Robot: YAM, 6 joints.
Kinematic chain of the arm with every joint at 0, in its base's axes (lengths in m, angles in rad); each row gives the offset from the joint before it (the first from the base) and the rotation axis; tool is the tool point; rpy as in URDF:
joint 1: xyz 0 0 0.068 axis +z
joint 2: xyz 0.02 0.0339 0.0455 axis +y
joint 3: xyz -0.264 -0.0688 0 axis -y
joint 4: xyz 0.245 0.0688 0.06 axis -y
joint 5: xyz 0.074 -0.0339 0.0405 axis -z
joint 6: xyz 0.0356 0 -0.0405 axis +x
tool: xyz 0 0 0 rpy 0 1.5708 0
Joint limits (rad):
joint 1: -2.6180..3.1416
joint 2: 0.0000..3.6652
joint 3: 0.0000..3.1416
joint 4: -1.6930..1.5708
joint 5: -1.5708..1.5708
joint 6: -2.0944..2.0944
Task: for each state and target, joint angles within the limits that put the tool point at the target. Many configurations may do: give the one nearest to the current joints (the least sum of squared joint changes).
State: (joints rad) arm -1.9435 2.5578 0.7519 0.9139 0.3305 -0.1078
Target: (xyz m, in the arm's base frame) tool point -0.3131 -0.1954 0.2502
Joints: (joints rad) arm -2.5451 1.7321 0.8561 1.1215 0.4109 -0.1078
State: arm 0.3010 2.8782 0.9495 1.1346 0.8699 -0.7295
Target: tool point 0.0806 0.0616 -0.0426
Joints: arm 0.9151 2.6380 0.0906 1.1423 0.8324 -0.7295
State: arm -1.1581 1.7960 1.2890 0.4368 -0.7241 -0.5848
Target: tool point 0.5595 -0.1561 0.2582
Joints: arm -0.3048 2.4711 2.1067 0.4787 -0.5634 -0.5848
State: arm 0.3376 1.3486 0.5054 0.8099 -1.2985 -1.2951
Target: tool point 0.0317 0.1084 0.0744
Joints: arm 0.9656 1.4088 0.0000 0.2687 -1.5618 -1.2951
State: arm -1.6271 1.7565 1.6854 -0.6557 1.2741 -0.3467
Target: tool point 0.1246 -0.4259 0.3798
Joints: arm -1.2111 1.9623 1.9691 -0.4786 1.2081 -0.3467
